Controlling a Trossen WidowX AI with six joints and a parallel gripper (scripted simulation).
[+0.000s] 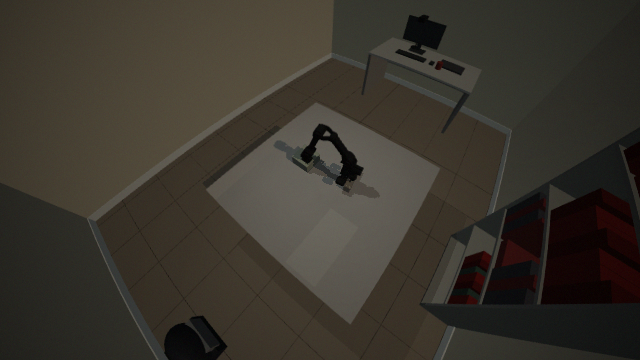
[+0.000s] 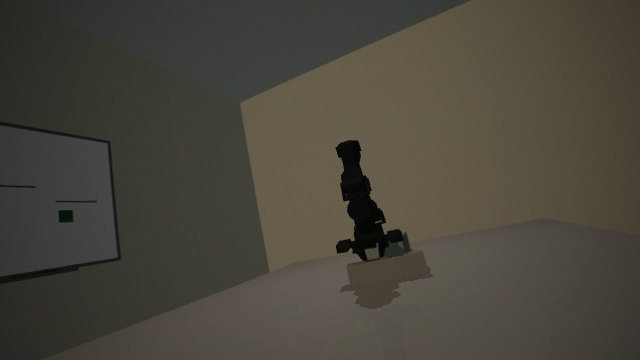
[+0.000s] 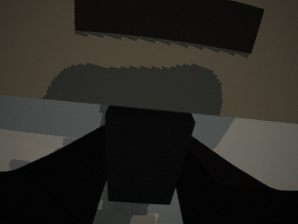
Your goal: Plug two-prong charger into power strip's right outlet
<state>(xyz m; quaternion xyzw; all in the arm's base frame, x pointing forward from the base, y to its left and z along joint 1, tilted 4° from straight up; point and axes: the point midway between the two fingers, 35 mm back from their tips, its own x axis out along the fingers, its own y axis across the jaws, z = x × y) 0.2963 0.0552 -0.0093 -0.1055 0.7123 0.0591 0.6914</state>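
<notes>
Right now the dark charger is 20 mm ahead of my gripper tip and 10 mm above it.
</notes>
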